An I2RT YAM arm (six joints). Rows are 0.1 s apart.
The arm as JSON. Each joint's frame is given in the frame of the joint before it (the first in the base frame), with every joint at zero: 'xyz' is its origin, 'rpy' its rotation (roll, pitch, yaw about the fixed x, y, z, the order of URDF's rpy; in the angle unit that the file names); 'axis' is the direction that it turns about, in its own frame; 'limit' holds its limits. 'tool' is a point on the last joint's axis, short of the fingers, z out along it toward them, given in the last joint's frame.
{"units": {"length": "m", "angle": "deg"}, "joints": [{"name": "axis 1", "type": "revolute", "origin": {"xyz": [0.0, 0.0, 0.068], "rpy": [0.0, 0.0, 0.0]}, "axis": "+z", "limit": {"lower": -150.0, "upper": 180.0}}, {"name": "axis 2", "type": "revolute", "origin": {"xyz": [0.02, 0.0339, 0.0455], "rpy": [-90.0, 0.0, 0.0]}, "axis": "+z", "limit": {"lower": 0.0, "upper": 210.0}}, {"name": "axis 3", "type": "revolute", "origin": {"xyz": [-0.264, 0.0, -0.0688], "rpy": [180.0, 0.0, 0.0]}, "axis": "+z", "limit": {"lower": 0.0, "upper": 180.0}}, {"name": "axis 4", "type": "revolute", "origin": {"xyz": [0.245, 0.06, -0.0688], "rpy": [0.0, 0.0, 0.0]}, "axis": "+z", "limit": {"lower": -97.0, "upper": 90.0}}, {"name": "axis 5", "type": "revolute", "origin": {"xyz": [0.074, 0.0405, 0.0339], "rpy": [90.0, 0.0, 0.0]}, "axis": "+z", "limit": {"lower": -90.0, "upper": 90.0}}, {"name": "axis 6", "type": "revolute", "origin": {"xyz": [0.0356, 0.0, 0.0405], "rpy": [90.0, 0.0, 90.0]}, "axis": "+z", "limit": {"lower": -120.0, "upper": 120.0}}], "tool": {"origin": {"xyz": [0.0, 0.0, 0.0], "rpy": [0.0, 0.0, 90.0]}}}
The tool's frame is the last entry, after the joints.
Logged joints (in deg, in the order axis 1, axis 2, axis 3, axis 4, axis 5, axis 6), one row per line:
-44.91 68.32 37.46 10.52 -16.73 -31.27
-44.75 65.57 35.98 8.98 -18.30 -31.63
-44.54 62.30 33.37 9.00 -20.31 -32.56
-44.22 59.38 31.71 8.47 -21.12 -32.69
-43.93 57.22 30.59 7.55 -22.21 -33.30
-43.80 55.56 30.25 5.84 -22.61 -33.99
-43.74 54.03 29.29 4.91 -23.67 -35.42
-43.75 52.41 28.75 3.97 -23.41 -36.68
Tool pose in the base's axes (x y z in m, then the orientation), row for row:
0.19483 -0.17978 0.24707 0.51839 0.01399 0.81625 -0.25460
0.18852 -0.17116 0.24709 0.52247 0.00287 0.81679 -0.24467
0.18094 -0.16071 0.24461 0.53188 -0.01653 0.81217 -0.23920
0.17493 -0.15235 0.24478 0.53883 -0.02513 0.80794 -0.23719
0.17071 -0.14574 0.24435 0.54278 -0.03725 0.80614 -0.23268
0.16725 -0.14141 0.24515 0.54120 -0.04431 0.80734 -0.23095
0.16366 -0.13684 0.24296 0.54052 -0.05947 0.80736 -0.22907
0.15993 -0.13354 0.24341 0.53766 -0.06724 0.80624 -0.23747
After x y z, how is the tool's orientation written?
As a quaternion, w x y z.
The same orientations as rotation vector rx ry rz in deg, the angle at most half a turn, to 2 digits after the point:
1.92 112.20 -35.00
0.39 112.08 -33.57
-2.26 111.00 -32.69
-3.42 110.09 -32.32
-5.07 109.66 -31.65
-6.03 109.90 -31.44
-8.10 109.94 -31.19
-9.17 109.92 -32.37

